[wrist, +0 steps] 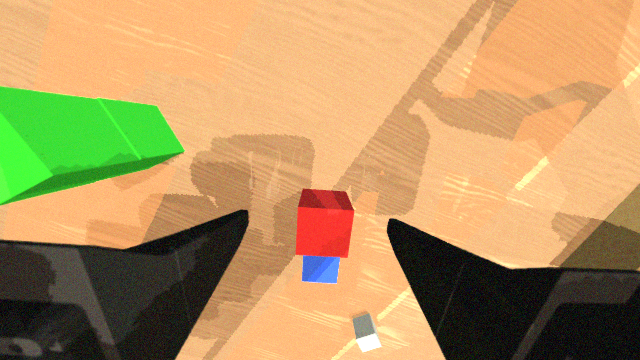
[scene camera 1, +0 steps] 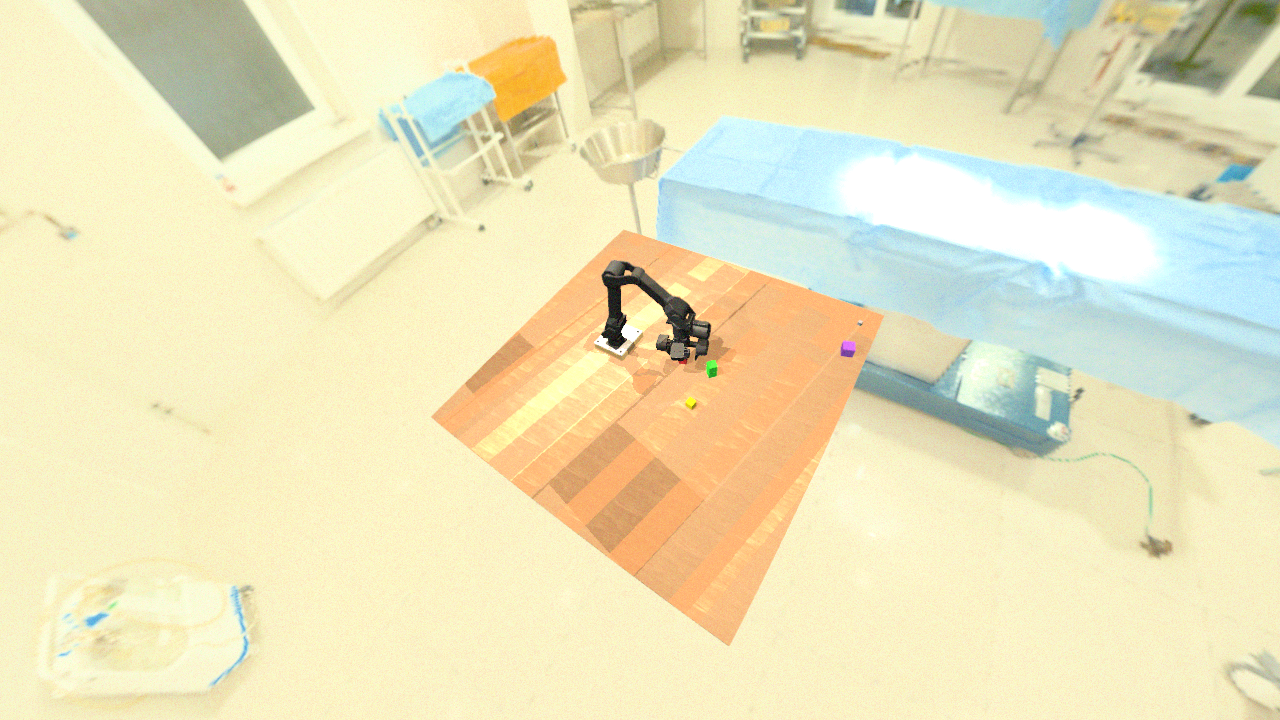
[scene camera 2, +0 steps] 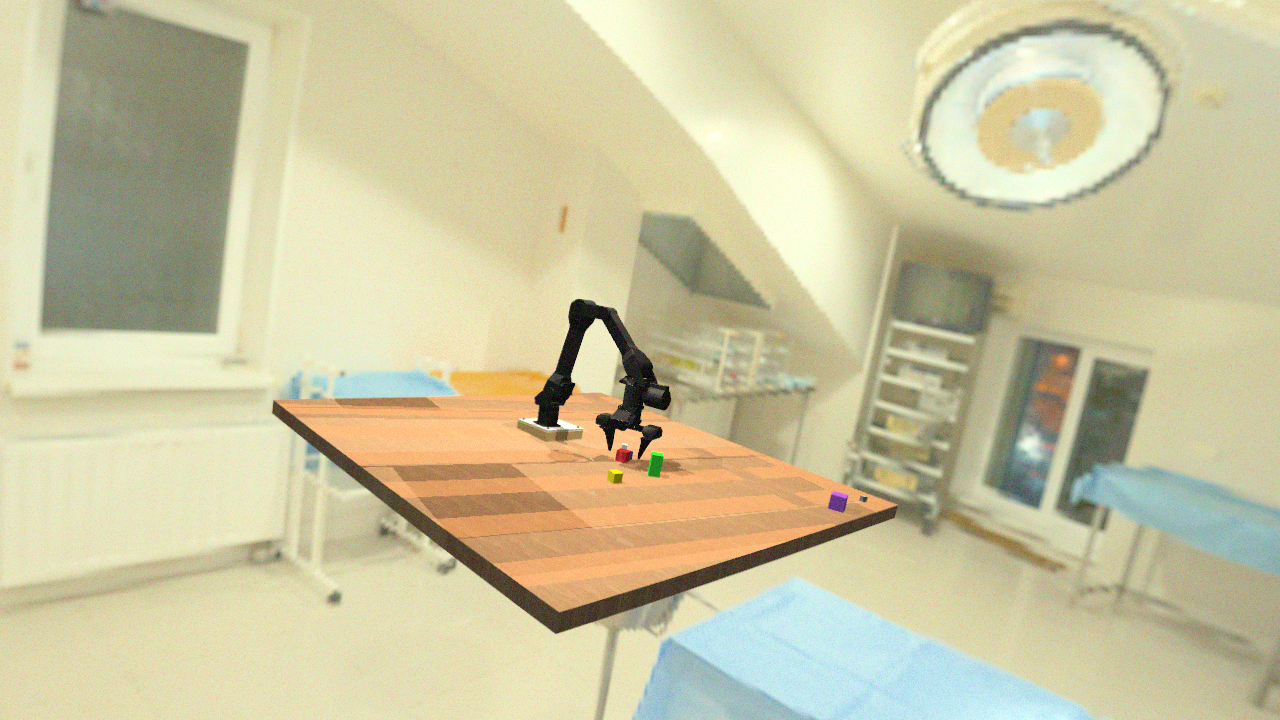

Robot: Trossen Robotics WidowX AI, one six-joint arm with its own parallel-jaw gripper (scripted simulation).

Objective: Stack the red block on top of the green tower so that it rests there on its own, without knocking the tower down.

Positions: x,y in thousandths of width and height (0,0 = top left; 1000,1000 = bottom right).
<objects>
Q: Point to a blue block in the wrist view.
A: At 495,749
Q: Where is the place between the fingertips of my gripper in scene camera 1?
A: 534,498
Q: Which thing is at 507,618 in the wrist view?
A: A red block.
</objects>
